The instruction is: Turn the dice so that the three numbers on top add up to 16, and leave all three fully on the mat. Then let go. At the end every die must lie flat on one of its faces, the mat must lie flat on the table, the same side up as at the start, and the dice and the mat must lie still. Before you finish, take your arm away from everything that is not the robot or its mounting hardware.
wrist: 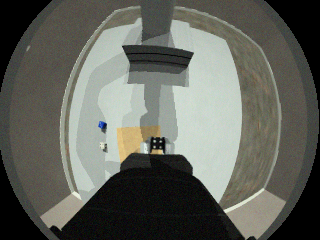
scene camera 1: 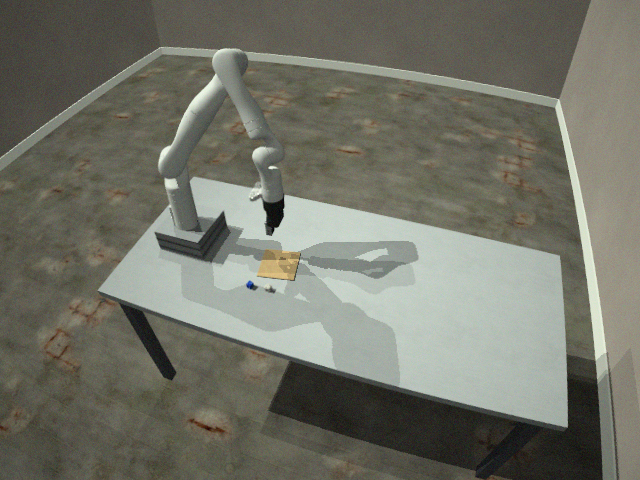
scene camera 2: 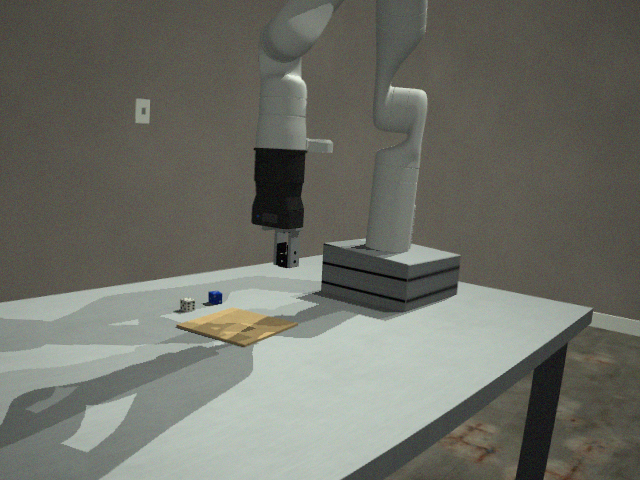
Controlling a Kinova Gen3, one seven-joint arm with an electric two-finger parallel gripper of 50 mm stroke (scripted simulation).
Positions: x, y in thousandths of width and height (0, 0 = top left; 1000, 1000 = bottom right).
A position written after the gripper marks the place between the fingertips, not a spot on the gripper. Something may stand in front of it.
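A tan mat (scene camera 2: 376, 682) is part of the scene, and the cameras also show the mat (wrist: 405, 577) and the mat (scene camera 1: 435, 551). The gripper (scene camera 2: 446, 553) is visible too, and the wrist view shows the gripper (wrist: 492, 594).
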